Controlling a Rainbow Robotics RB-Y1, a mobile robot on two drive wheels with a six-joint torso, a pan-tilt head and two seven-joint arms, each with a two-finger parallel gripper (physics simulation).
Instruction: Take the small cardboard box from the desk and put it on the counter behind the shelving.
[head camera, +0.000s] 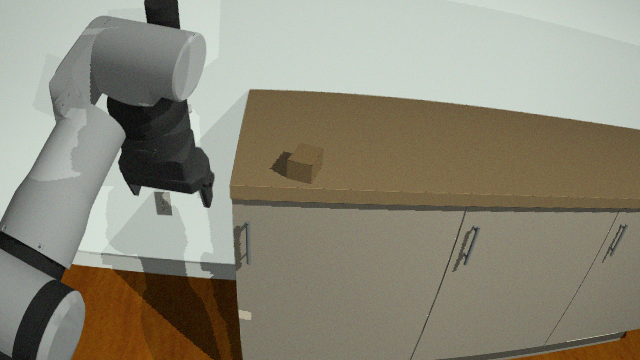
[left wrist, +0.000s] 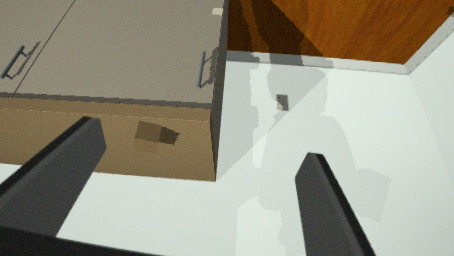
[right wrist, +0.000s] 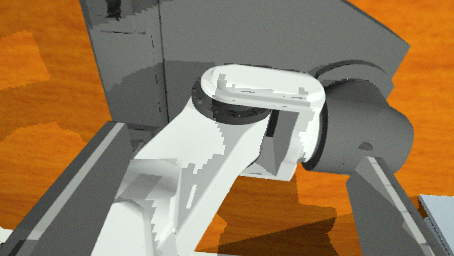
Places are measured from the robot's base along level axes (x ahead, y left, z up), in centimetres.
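Pixels of known places: left gripper, fingertip midpoint: (head camera: 171, 195) (left wrist: 203, 149); right gripper, fingertip midpoint: (right wrist: 243, 154).
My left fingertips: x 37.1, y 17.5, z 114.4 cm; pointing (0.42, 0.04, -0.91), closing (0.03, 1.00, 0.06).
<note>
For each thing: its top centre in the pictures, then the offset to it from my left fingertips. Level surfaces: height alone.
- small cardboard box, middle of its top: (head camera: 306, 153) (left wrist: 145, 146) dz -18.3, dx +46.9, dy -18.3 cm
- brown counter, its level: dz -23.3 cm
- wall outlet, middle of its top: (head camera: 161, 192) (left wrist: 283, 110) dz -68.6, dx +97.4, dy +38.6 cm
- wooden floor, its level: dz -114.3 cm
The small cardboard box (head camera: 301, 164) (left wrist: 148, 131) stands on the brown counter (head camera: 425, 145) (left wrist: 192, 162), near its left end in the head camera view. My left gripper (head camera: 171, 198) (left wrist: 203, 149) is open and empty. In the head camera view it hangs in front of the wall, left of the counter's end and apart from the box. My right gripper (right wrist: 243, 154) is open, with no object held between its fingers. The shelving does not show in these views.
Pale cabinet doors (head camera: 345, 265) (left wrist: 135, 50) with bar handles are under the counter top. A pale wall (head camera: 380, 55) (left wrist: 150, 210) is behind it. A wall outlet (head camera: 163, 203) (left wrist: 282, 102) is beside the counter. Robot parts (right wrist: 200, 150) and wooden floor (right wrist: 30, 165) show in the right wrist view.
</note>
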